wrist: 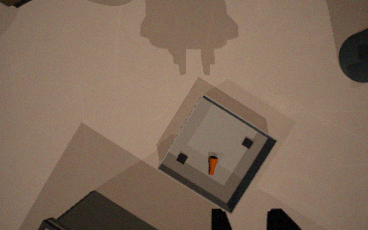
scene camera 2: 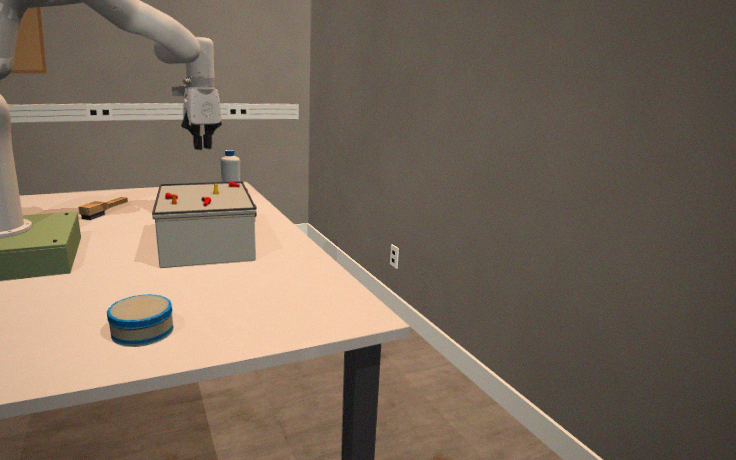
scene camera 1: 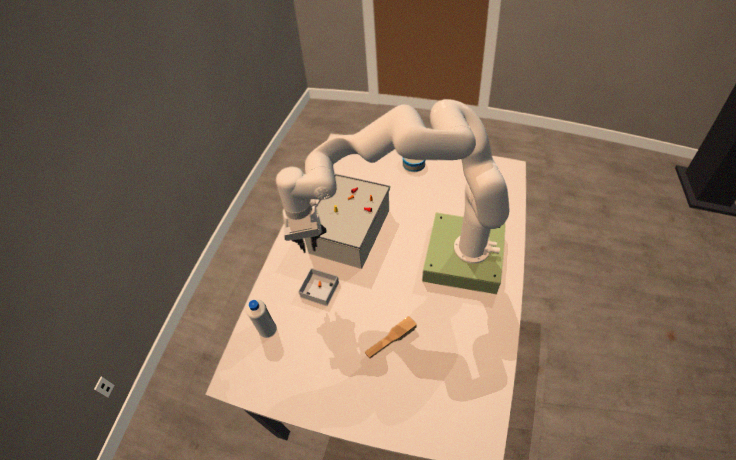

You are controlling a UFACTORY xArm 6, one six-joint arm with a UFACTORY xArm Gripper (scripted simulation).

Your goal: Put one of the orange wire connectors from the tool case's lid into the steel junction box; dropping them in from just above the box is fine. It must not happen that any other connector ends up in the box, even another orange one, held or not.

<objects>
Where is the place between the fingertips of my gripper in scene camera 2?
203,149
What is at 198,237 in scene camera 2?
A grey tool case.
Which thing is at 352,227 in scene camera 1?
A grey tool case.
</objects>
